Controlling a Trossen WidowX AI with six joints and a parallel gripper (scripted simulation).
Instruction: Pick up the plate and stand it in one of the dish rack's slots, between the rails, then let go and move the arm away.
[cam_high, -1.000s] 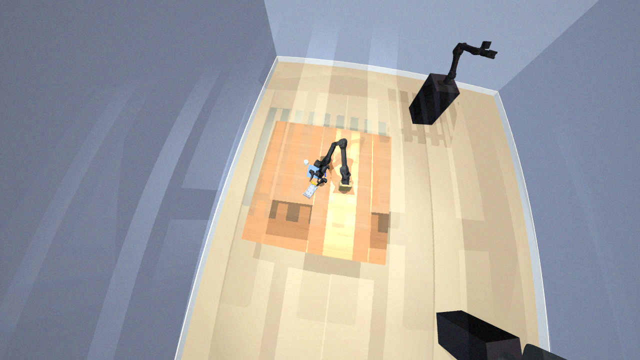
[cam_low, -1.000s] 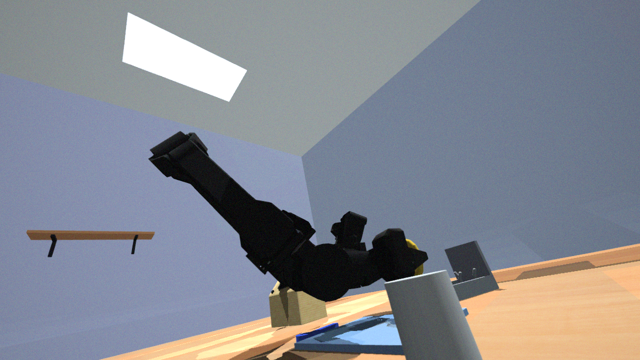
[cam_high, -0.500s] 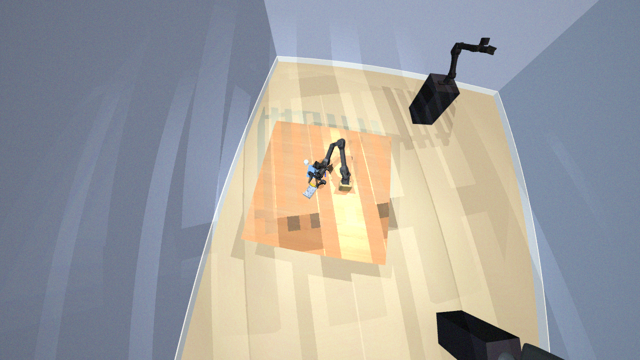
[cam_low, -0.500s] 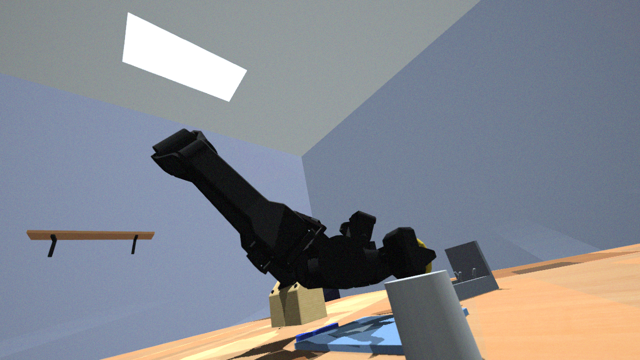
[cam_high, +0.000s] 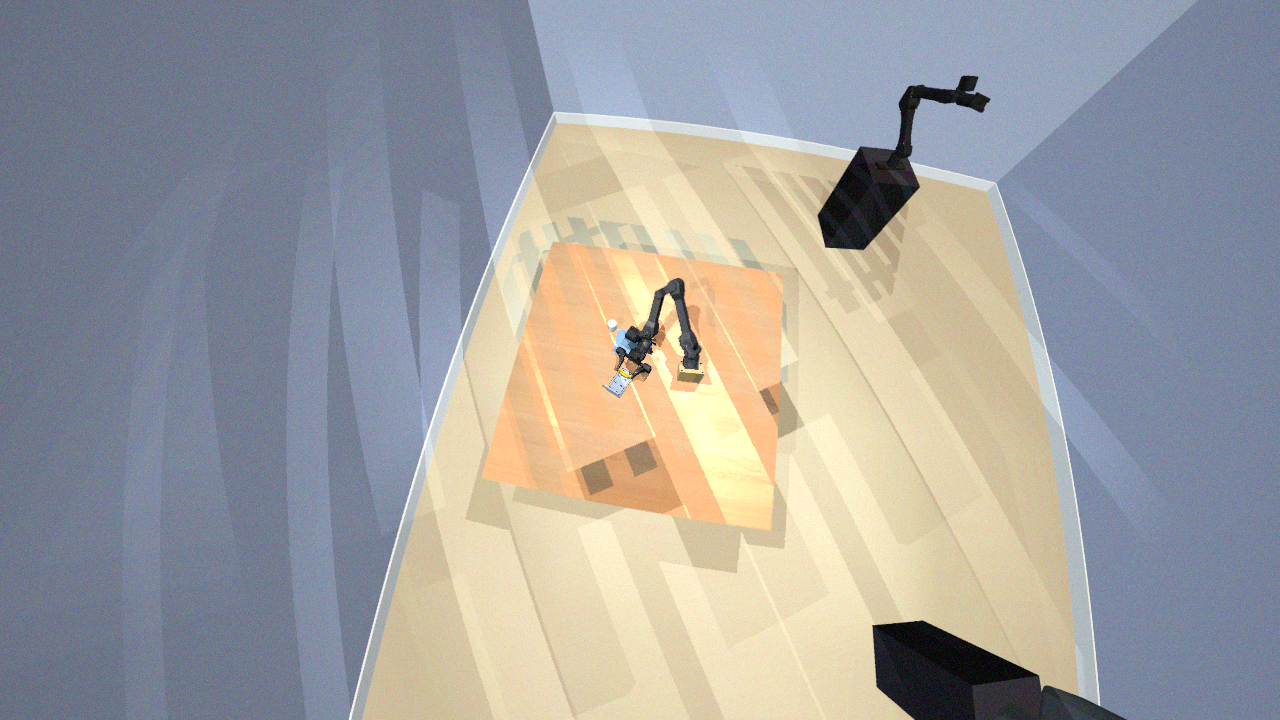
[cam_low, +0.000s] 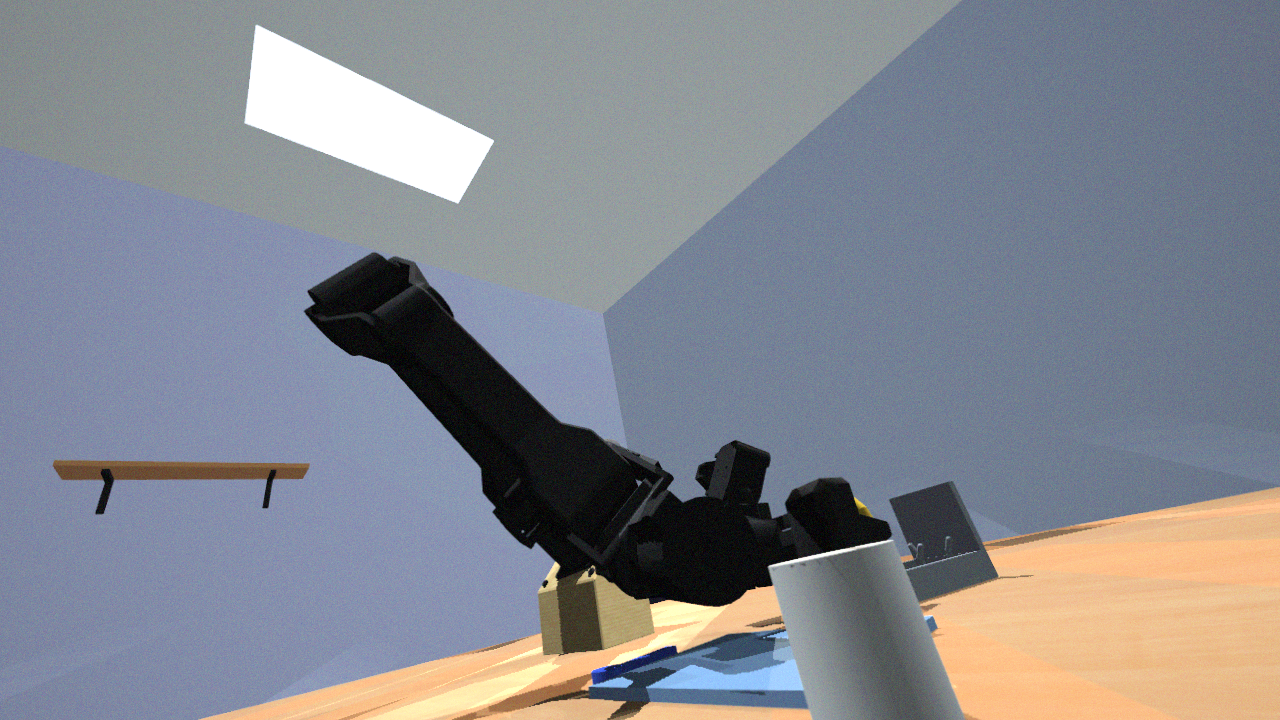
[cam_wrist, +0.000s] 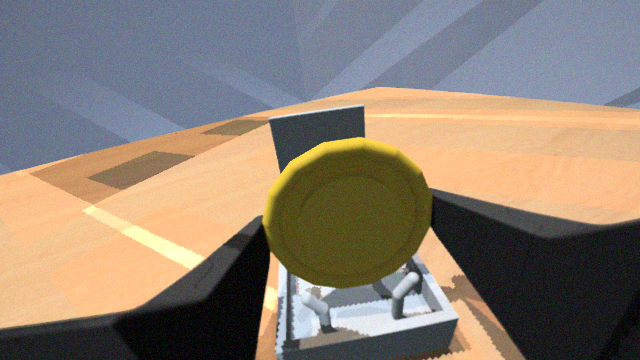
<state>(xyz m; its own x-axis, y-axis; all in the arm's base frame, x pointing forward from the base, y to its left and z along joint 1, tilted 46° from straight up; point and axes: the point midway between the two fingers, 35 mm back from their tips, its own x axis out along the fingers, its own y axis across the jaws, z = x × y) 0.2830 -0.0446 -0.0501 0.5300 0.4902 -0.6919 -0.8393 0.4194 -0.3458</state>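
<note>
The yellow plate lies 10 mm to the right of my gripper tip. The rest, counted from my gripper tip: blue spoon (170 mm to the right, 120 mm behind, 50 mm below); grey dish rack (30 mm below, 20 mm to the left, 10 mm ahead).
</note>
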